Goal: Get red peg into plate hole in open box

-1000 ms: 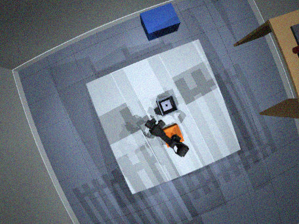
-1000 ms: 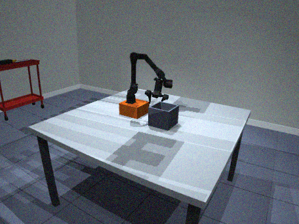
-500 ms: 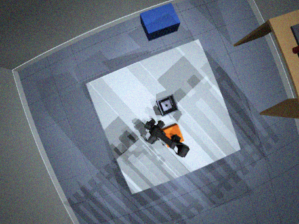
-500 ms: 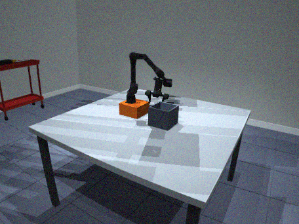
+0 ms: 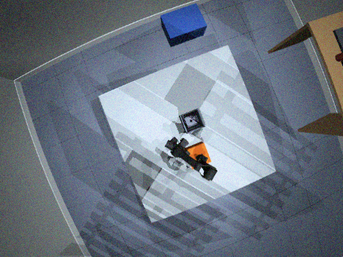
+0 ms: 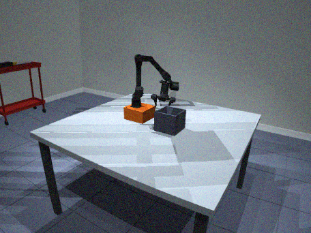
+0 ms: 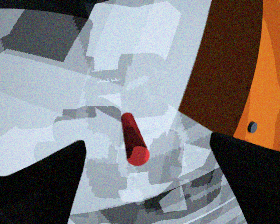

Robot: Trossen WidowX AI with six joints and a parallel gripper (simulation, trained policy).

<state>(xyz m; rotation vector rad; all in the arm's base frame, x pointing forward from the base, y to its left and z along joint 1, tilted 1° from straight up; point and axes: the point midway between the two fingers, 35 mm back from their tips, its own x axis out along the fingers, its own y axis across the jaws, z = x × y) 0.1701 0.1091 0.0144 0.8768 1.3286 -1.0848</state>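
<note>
My gripper tip is 3 cm above the red peg, 1 cm to the right of it and 1 cm short of it.
</note>
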